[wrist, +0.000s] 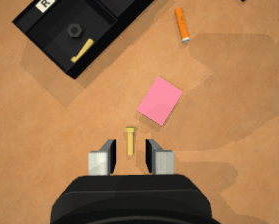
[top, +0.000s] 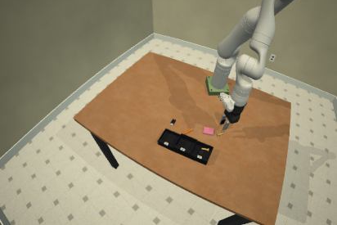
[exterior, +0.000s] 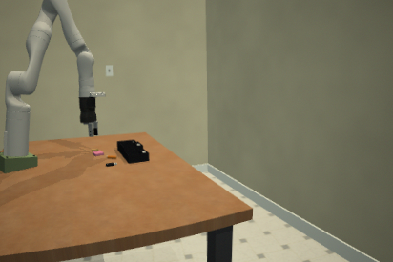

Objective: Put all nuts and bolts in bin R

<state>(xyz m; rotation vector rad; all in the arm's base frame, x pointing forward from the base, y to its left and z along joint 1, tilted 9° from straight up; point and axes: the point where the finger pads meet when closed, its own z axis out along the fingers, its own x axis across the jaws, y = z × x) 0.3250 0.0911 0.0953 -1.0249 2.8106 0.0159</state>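
Right now my hand is 60 mm to the left of the pink eraser and 90 mm above it. Also, from my hand: dark hex nut: 140 mm ahead, 60 mm to the right, 80 mm below; orange marker: 50 mm ahead, 160 mm to the right, 90 mm below; black bin tray: 140 mm ahead, 140 mm to the right, 70 mm below.
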